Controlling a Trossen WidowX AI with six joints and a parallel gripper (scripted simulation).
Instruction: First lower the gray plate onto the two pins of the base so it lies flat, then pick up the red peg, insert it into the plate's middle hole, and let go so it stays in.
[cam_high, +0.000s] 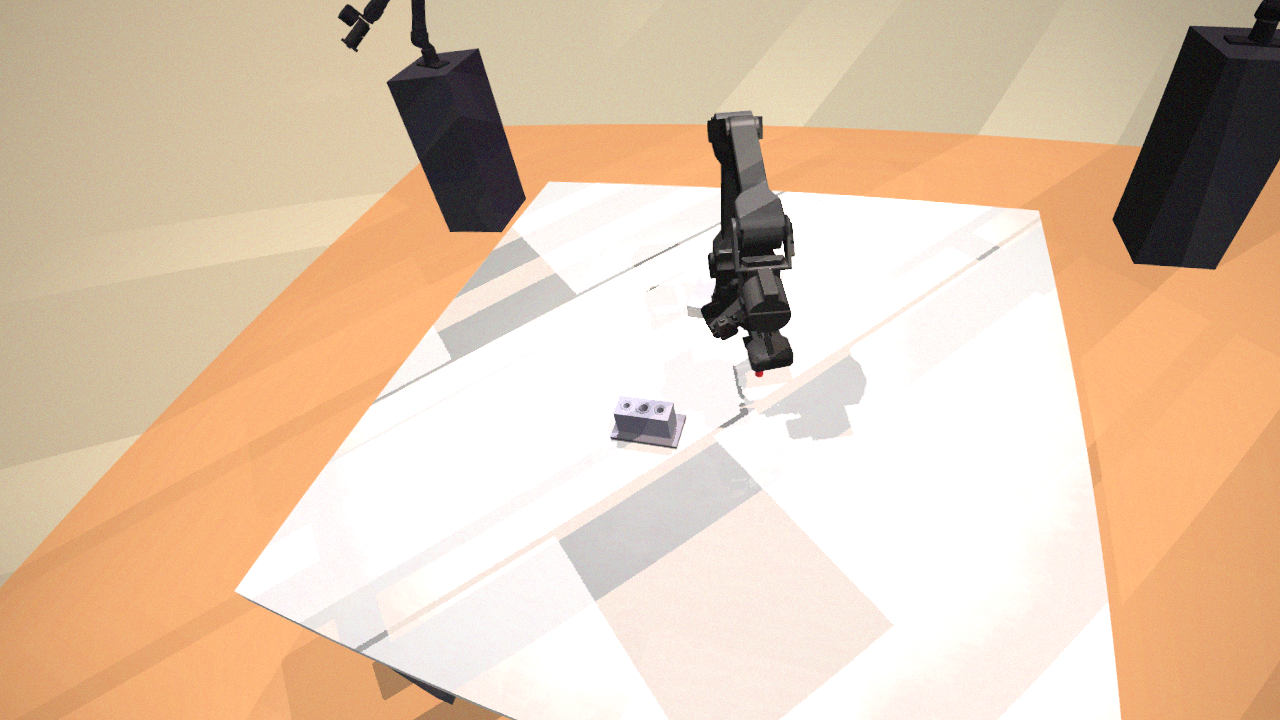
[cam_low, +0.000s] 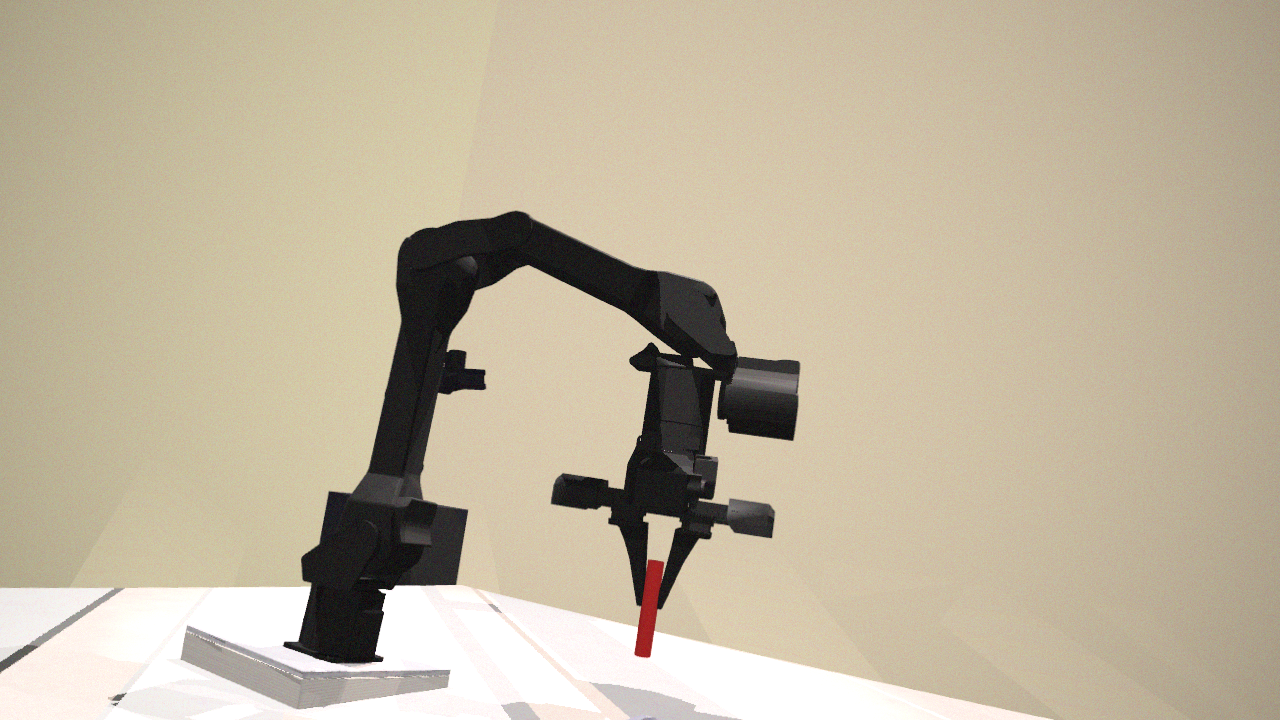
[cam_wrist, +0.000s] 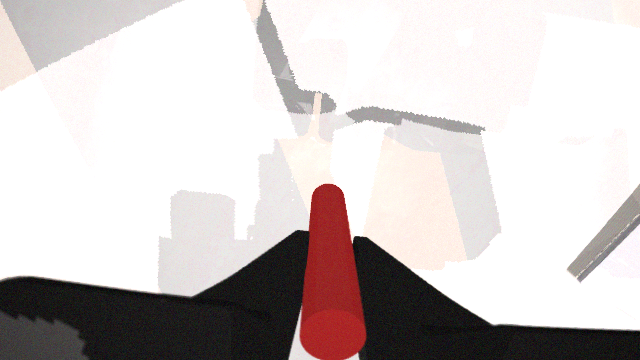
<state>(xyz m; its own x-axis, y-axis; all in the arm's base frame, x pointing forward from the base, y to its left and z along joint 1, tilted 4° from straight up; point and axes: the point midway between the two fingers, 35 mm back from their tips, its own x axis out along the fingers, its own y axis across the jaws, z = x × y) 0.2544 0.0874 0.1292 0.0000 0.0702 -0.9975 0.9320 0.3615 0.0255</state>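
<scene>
The gray plate is 18 cm to the right of my gripper tip, 9 cm ahead of it and 6 cm below it. From my gripper tip the other things lie so: base 18 cm to the right, 10 cm below, 9 cm ahead; then red peg right at my gripper tip.
</scene>
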